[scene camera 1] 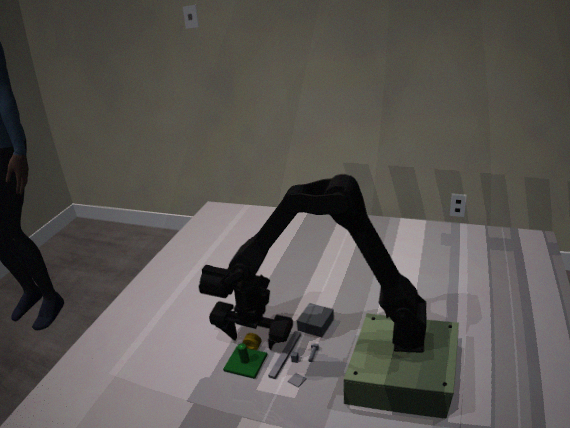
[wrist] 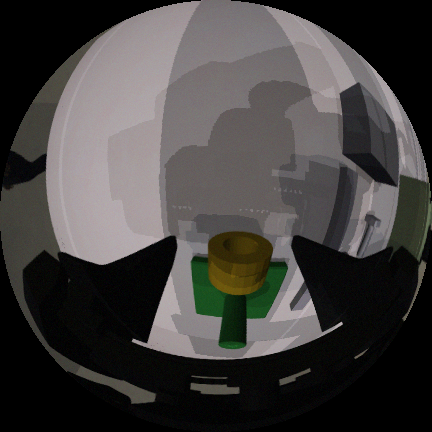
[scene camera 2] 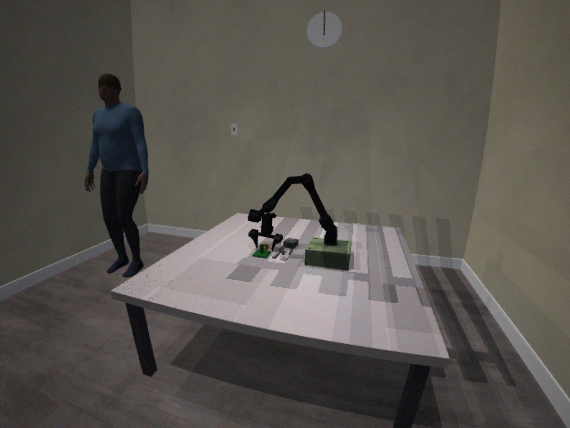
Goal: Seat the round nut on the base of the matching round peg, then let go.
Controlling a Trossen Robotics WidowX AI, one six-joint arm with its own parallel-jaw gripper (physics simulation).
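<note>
The yellow round nut (scene camera 1: 252, 341) (scene camera 2: 266, 247) (wrist: 239, 272) is at the back of the green base (scene camera 1: 244, 369) (scene camera 2: 260, 254) (wrist: 205, 295), behind the round green peg (scene camera 1: 243, 353) (wrist: 233, 322) and off it. In the wrist view its hole faces away from the peg's tip and it looks tipped on its side; whether it touches the base cannot be told. The peg stands upright on the base. My gripper (scene camera 1: 253, 341) (scene camera 2: 265, 246) (wrist: 236, 242) is open and empty, pointing down, with one finger on each side of the nut and apart from it.
A dark grey block (scene camera 1: 315, 320) (scene camera 2: 290, 243) (wrist: 367, 135) stands to the right. A long grey bar (scene camera 1: 285, 355), a small cube (scene camera 1: 295, 357), a bolt (scene camera 1: 313, 352) and a flat grey plate (scene camera 1: 297, 380) lie right of the base. The arm's green box (scene camera 1: 400, 365) (scene camera 2: 327, 256) is farther right.
</note>
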